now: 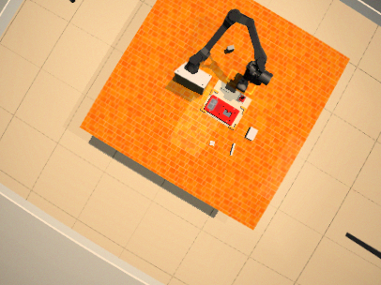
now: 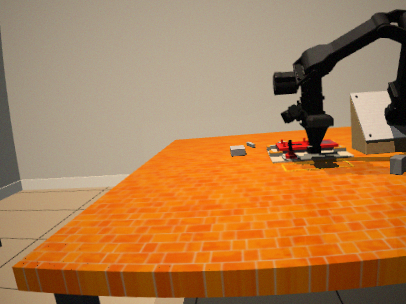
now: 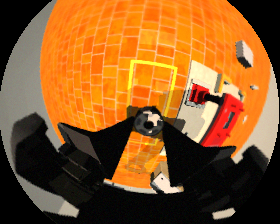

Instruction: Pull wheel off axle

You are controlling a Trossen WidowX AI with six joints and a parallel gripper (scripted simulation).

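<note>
Now: gripper tip right at the dark wheel. Round my gripper tip: upright axle: 90 mm to the right, 60 mm ahead, 10 mm below.
</note>
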